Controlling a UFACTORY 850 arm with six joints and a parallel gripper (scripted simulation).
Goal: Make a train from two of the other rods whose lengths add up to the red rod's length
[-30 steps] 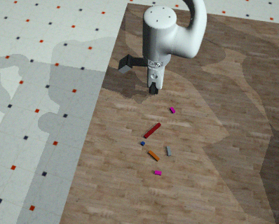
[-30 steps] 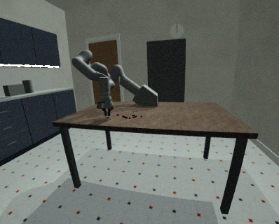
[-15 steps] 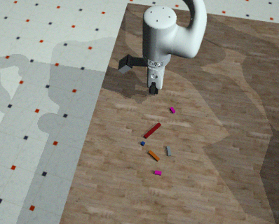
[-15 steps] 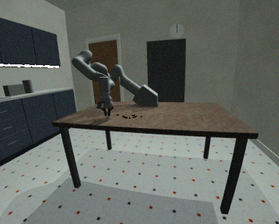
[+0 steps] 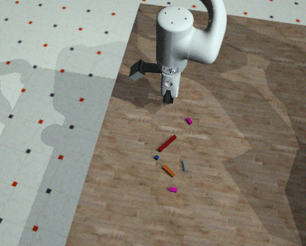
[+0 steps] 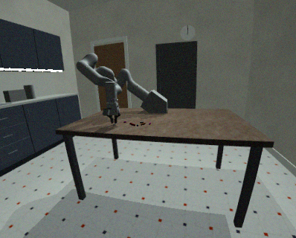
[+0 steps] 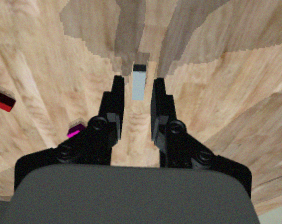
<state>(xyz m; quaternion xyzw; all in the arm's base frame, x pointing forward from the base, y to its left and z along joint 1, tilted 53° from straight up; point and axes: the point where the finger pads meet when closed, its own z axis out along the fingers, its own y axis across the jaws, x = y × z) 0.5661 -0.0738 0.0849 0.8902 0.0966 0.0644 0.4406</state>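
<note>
Now: hand 3 cm above the grey rod. Also, from my hand: blue rod: 1 cm behind, 20 cm to the left, 3 cm below; then orange rod: 6 cm behind, 24 cm to the left, 3 cm below; then red rod: 3 cm behind, 15 cm to the left, 3 cm below.
</note>
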